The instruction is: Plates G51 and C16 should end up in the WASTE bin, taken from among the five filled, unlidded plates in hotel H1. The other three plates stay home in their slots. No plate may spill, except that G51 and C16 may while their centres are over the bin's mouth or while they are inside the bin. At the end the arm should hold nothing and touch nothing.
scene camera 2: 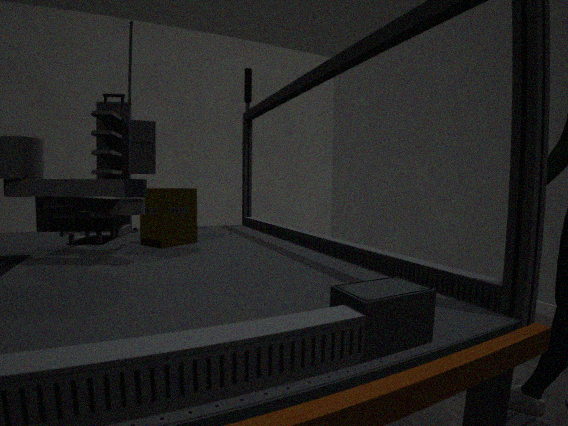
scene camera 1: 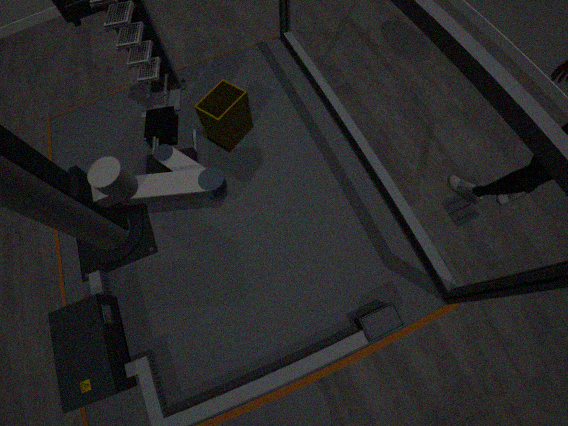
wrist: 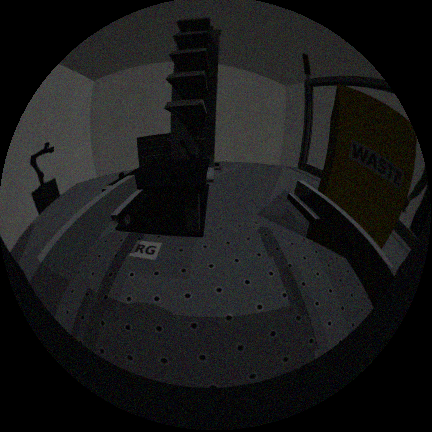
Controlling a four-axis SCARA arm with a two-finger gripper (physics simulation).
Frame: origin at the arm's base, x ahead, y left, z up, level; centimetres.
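Seen in the pictures: gripper, fingertip midpoint: (scene camera 1: pixel 175 134) (wrist: pixel 217 182); arm's base, link origin: (scene camera 1: pixel 114 232).
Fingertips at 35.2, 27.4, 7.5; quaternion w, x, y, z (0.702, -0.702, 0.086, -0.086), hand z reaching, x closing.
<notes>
Pixels of each thing's top centre, then the offset from my fingertips to it, as dx, dy, dz. "*": a spot on its surface instead.
- yellow WASTE bin, top centre: (wrist: pixel 364 117) (scene camera 2: pixel 168 188) (scene camera 1: pixel 220 98) +21.6, -4.3, +13.8
- RG label, surface spot: (wrist: pixel 145 249) * -7.8, -0.6, -6.2
- grey box, top centre: (scene camera 2: pixel 383 287) (scene camera 1: pixel 382 322) +39.8, -94.2, +1.3
- dark cabinet, surface spot: (scene camera 1: pixel 80 350) * -46.8, -67.3, +5.3
Hotel H1 (scene camera 1: pixel 161 52) (scene camera 2: pixel 113 106) (wrist: pixel 213 100) is a dark tower with stacked shelves. Pale gridded plates (scene camera 1: pixel 149 68) sit on shelves in scene camera 1; their labels are unreadable, and the wrist view shows the shelves from below. The yellow WASTE bin (scene camera 1: pixel 235 127) (scene camera 2: pixel 170 220) (wrist: pixel 372 127) stands upright, mouth up, beside the hotel and to the right in the wrist view. My gripper (scene camera 1: pixel 174 136) (wrist: pixel 217 182) is open and empty, low down, facing the hotel. One finger is near a dark block stand; whether they touch is unclear. The arm hides much of the gripper in scene camera 2.
The dark block stand (scene camera 1: pixel 161 125) (wrist: pixel 170 212) is between gripper and hotel, by an RG label (wrist: pixel 145 249). A grey box (scene camera 1: pixel 382 321) (scene camera 2: pixel 385 312) sits at the table corner. A dark cabinet (scene camera 1: pixel 80 350) stands at lower left. A person (scene camera 1: pixel 515 182) is outside the guard rail.
</notes>
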